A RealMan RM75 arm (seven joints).
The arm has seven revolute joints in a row. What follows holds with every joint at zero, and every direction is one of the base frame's.
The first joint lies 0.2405 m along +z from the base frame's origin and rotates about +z.
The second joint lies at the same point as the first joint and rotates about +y.
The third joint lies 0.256 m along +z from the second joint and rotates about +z.
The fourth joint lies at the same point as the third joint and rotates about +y.
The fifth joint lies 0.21 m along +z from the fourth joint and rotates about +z.
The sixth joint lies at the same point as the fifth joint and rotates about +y.
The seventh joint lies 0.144 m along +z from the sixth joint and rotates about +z.
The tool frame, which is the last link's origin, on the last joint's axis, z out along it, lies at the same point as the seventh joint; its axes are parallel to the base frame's.
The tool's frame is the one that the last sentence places.
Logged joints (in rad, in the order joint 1, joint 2, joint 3, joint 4, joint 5, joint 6, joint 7), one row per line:
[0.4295 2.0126 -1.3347 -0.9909 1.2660 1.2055 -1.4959]
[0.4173 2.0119 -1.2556 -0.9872 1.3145 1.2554 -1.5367]
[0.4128 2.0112 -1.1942 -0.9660 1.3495 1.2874 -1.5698]
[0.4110 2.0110 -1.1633 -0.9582 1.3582 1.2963 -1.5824]
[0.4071 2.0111 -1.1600 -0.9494 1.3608 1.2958 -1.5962]
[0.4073 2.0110 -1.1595 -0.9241 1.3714 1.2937 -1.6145]
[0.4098 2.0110 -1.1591 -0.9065 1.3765 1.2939 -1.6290]
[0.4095 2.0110 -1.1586 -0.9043 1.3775 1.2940 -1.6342]
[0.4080 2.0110 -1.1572 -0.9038 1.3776 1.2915 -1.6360]
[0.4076 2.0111 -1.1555 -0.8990 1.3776 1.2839 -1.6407]
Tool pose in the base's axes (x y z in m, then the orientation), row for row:
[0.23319 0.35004 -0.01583 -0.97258 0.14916 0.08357 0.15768]
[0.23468 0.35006 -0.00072 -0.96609 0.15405 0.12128 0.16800]
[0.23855 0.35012 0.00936 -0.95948 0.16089 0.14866 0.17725]
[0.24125 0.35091 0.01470 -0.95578 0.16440 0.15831 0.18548]
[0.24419 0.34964 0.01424 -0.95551 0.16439 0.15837 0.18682]
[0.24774 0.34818 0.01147 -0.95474 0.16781 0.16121 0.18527]
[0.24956 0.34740 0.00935 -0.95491 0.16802 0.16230 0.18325]
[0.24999 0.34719 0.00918 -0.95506 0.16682 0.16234 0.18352]
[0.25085 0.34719 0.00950 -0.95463 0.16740 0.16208 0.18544]
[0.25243 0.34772 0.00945 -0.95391 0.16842 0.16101 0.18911]
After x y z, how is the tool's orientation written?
As a quaternion, x y z w.
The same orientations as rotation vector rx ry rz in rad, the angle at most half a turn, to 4 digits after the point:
[-2.7822 0.4267 0.2391]
[-2.7480 0.4382 0.3450]
[-2.7153 0.4553 0.4207]
[-2.6928 0.4632 0.4460]
[-2.6900 0.4628 0.4459]
[-2.6901 0.4728 0.4542]
[-2.6936 0.4739 0.4578]
[-2.6936 0.4705 0.4579]
[-2.6896 0.4716 0.4566]
[-2.6822 0.4736 0.4527]

